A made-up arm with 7 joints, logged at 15 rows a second.
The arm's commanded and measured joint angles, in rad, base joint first. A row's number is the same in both.
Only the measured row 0 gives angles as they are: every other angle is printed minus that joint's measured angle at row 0.
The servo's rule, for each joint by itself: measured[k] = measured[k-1] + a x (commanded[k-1-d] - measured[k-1]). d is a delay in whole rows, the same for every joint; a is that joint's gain. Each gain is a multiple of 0.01, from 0.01 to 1. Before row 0 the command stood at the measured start. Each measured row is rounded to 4 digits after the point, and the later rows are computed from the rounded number. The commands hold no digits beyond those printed.
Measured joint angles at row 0: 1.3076 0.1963 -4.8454 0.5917 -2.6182 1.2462 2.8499
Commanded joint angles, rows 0 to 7: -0.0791 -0.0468 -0.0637 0.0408 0.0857 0.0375 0.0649; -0.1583 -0.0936 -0.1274 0.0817 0.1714 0.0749 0.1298; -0.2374 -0.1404 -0.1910 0.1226 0.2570 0.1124 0.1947; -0.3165 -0.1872 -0.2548 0.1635 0.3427 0.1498 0.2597; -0.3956 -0.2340 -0.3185 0.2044 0.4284 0.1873 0.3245; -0.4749 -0.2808 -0.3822 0.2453 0.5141 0.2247 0.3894; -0.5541 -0.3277 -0.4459 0.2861 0.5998 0.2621 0.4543; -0.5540 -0.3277 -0.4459 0.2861 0.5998 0.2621 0.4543
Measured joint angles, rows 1 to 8: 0.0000 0.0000 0.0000 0.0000 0.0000 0.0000 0.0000; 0.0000 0.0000 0.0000 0.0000 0.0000 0.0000 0.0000; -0.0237 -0.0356 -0.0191 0.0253 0.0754 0.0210 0.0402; -0.0641 -0.0797 -0.0516 0.0603 0.1599 0.0512 0.0958; -0.1161 -0.1258 -0.0934 0.0989 0.2453 0.0855 0.1571; -0.1762 -0.1725 -0.1418 0.1390 0.3310 0.1215 0.2207; -0.2420 -0.2192 -0.1948 0.1795 0.4167 0.1583 0.2851; -0.3119 -0.2660 -0.2510 0.2203 0.5024 0.1955 0.3498
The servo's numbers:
d 2
a 0.30 0.76 0.30 0.62 0.88 0.56 0.62

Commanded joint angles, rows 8 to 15: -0.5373 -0.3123 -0.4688 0.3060 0.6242 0.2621 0.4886; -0.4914 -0.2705 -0.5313 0.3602 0.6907 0.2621 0.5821; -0.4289 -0.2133 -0.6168 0.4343 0.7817 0.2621 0.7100; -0.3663 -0.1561 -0.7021 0.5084 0.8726 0.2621 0.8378; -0.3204 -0.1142 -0.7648 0.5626 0.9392 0.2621 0.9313; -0.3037 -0.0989 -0.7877 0.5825 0.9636 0.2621 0.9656; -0.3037 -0.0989 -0.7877 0.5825 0.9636 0.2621 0.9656; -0.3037 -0.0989 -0.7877 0.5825 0.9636 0.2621 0.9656
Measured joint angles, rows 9 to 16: -0.3846 -0.3129 -0.3095 0.2611 0.5881 0.2328 0.4146; -0.4354 -0.3241 -0.3504 0.2766 0.5984 0.2492 0.4392; -0.4660 -0.3151 -0.3859 0.2948 0.6211 0.2564 0.4698; -0.4736 -0.2812 -0.4295 0.3353 0.6823 0.2596 0.5394; -0.4602 -0.2296 -0.4857 0.3967 0.7698 0.2610 0.6452; -0.4320 -0.1737 -0.5506 0.4660 0.8603 0.2616 0.7646; -0.3985 -0.1285 -0.6149 0.5259 0.9297 0.2619 0.8680; -0.3701 -0.1060 -0.6667 0.5610 0.9595 0.2620 0.9285
